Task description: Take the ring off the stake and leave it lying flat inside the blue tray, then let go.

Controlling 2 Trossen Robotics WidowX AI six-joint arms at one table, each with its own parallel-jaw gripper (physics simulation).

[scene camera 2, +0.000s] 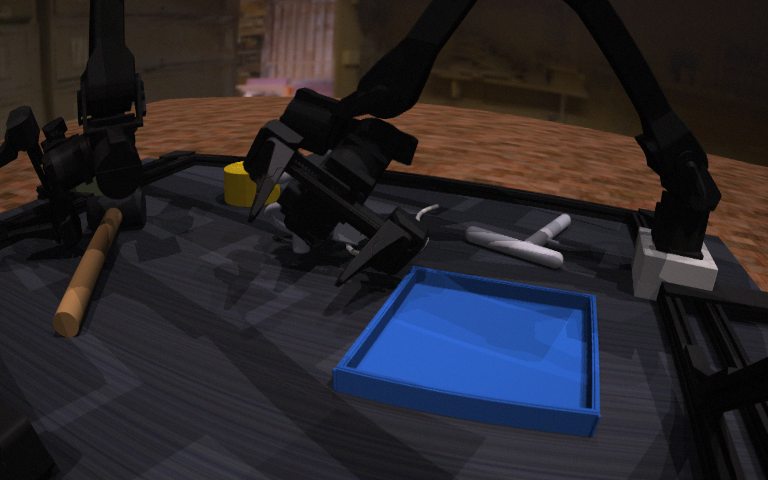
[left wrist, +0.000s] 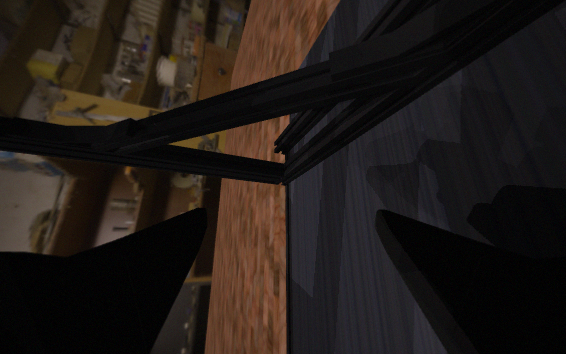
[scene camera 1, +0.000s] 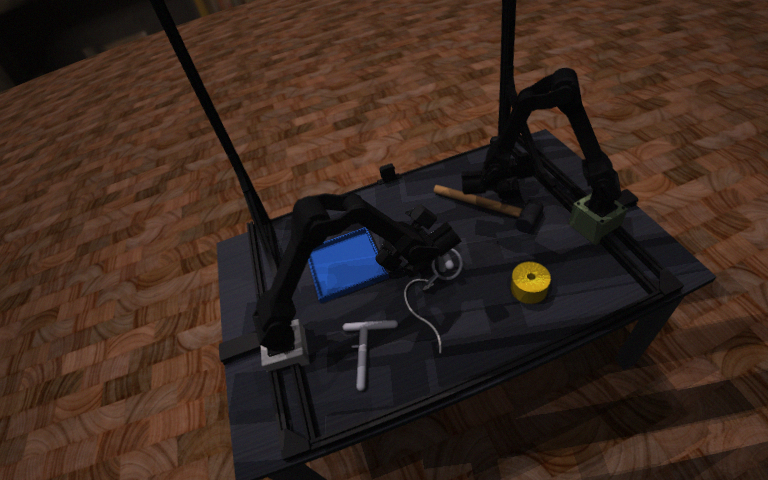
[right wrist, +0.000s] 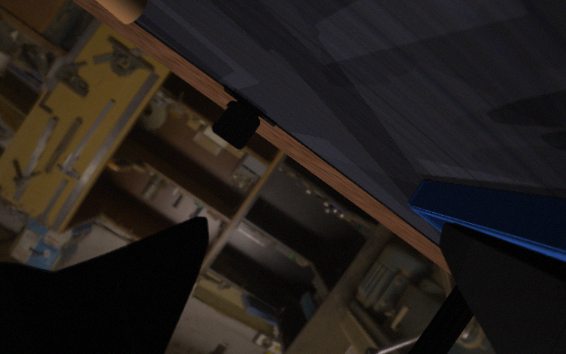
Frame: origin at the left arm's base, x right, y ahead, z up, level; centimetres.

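Seen in the pictures: left gripper, fingertip midpoint: (left wrist: 292,217); right gripper, fingertip midpoint: (scene camera 2: 293,251) (right wrist: 324,231); left arm's base at its link origin: (scene camera 1: 600,205); right arm's base at its link origin: (scene camera 2: 676,246) (scene camera 1: 280,341).
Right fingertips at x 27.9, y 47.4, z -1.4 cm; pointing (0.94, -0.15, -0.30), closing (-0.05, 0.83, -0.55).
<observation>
Offsets run from my right fingertips to a thing's middle. "spot": to the spot under its first point.
The grey ring {spot: dx -18.3, dy -8.6, dz -4.3 cm} (scene camera 1: 461,263) (scene camera 2: 272,208) is around the stake {dx -16.9, dy -4.1, dz -4.2 cm} (scene camera 1: 449,264) (scene camera 2: 300,244). In scene camera 2 most of both is hidden behind my right gripper (scene camera 2: 295,251) (right wrist: 324,224). That gripper is open, tilted, with nothing between its fingers, close to the stake on the tray side. A pale curved cord {spot: dx -29.5, dy +7.3, dz -6.0 cm} (scene camera 1: 433,328) (scene camera 2: 425,212) lies beside the ring; whether they are joined is unclear. The blue tray {dx +1.2, dy +16.9, dz -5.5 cm} (scene camera 1: 345,266) (scene camera 2: 481,350) (right wrist: 490,205) is flat and empty. My left gripper (left wrist: 292,217) is open and empty, far from the ring, near its own side of the table.
A hammer {dx -3.4, dy -27.6, dz -4.6 cm} (scene camera 1: 478,200) (scene camera 2: 90,271) lies near my left arm. A yellow cylinder {dx -33.2, dy -18.7, dz -4.1 cm} (scene camera 1: 530,285) (scene camera 2: 240,186) stands beyond the stake. A grey T-shaped piece {dx -27.3, dy +23.6, dz -5.6 cm} (scene camera 1: 362,353) (scene camera 2: 518,247) lies near the right arm's base. A small black box {spot: dx +25.4, dy -10.5, dz -2.5 cm} (scene camera 1: 387,172) (right wrist: 236,125) sits at the table edge.
</observation>
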